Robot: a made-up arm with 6 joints. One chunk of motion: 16 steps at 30 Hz.
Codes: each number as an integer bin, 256 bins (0 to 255) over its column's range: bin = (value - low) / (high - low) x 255, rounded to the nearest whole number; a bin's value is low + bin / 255 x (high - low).
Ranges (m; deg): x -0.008..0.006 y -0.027..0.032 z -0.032..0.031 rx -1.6..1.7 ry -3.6..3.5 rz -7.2..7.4
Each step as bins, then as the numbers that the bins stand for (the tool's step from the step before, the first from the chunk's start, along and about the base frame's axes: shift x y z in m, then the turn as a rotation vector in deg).
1 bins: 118 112 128 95 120 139
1 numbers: -0.00152 -0.00109 -0.00038 -0.371 -0.259 0.758
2 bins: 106 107 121 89 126 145
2 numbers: -0.00218 -0.00224 -0.00211 -0.448 -0.092 1.102
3 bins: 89 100 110 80 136 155
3 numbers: -0.00311 -0.00386 -0.00482 -0.565 0.187 1.675
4 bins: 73 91 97 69 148 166
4 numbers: -0.00399 -0.00595 -0.00804 -0.707 0.521 2.304
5 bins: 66 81 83 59 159 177
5 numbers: -0.00438 -0.00826 -0.01149 -0.836 0.827 2.934
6 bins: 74 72 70 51 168 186
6 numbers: -0.00394 -0.01034 -0.01471 -0.940 1.078 3.449
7 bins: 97 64 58 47 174 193
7 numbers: -0.00267 -0.01219 -0.01767 -0.992 1.245 3.850
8 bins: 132 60 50 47 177 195
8 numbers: -0.00075 -0.01312 -0.01965 -0.992 1.328 3.965
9 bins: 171 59 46 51 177 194
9 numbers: 0.00139 -0.01335 -0.02064 -0.940 1.328 3.907
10 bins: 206 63 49 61 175 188
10 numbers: 0.00331 -0.01242 -0.01989 -0.811 1.273 3.564
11 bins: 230 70 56 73 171 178
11 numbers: 0.00463 -0.01080 -0.01816 -0.655 1.161 2.991
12 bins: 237 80 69 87 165 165
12 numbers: 0.00501 -0.00849 -0.01495 -0.474 0.994 2.247
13 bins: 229 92 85 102 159 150
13 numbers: 0.00457 -0.00571 -0.01100 -0.280 0.827 1.388
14 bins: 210 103 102 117 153 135
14 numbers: 0.00353 -0.00317 -0.00680 -0.086 0.660 0.529
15 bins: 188 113 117 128 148 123
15 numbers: 0.00232 -0.00085 -0.00309 0.056 0.521 -0.158
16 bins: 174 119 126 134 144 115
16 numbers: 0.00155 0.00053 -0.00087 0.134 0.409 -0.616
